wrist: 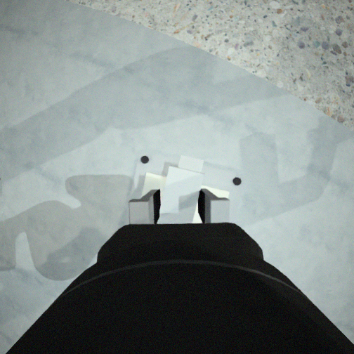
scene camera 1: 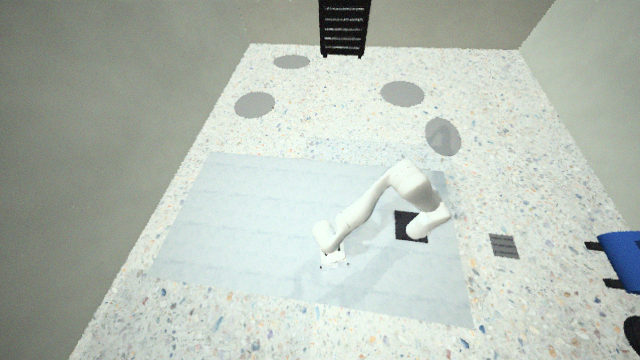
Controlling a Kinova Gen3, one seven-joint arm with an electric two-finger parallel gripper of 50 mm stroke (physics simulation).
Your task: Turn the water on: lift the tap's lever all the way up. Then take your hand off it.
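Pixels of known places: arm's base, origin of the base link: (scene camera 1: 414,231).
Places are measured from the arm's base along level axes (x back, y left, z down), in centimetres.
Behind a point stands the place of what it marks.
Observation:
The tap (scene camera 1: 334,259) is a small white fixture on the pale table top, partly covered by the arm's wrist in the scene view. In the wrist view its base plate (wrist: 220,172) has a black dot near each of two corners, and a small white block (wrist: 191,163) stands beyond the lever. The tap's lever (wrist: 184,184) is a wide white bar that runs between the fingers. My gripper (wrist: 178,200) is shut on the lever, with a dark finger pad at each side of it. The lever's near end is hidden by the gripper body, and its exact tilt is hard to tell.
The pale blue-grey table top (scene camera 1: 240,200) @[x -106.4, y 5.5, z 1.2 cm] (wrist: 305,240) lies under the arm. The arm's base stands on a black square plate (scene camera 1: 403,225) @[x -6.0, y -1.8, z 0.0 cm]. A dark slatted grate (scene camera 1: 504,246), a blue chair (scene camera 1: 622,257) and a black rack (scene camera 1: 323,42) stand farther off.

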